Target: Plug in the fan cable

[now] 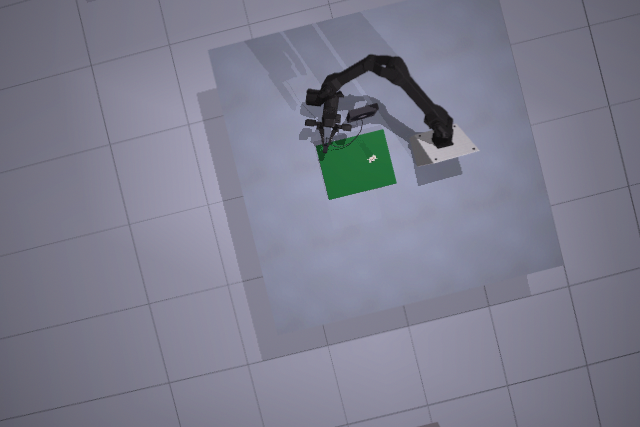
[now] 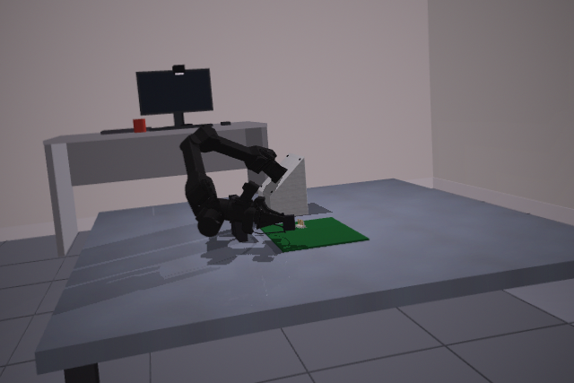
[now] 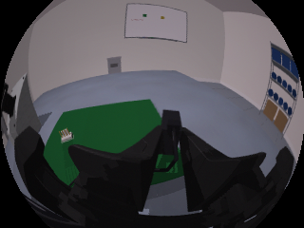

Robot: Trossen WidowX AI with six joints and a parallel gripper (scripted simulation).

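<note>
The green board is 11 cm behind my gripper tip, 10 cm to the left of it and 9 cm below it. Also, from my gripper tip: four-pin header 19 cm behind, 9 cm to the left, 8 cm below; black fan plug 1 cm to the left, 1 cm below; black fan 18 cm behind, 9 cm to the right, 2 cm below.
</note>
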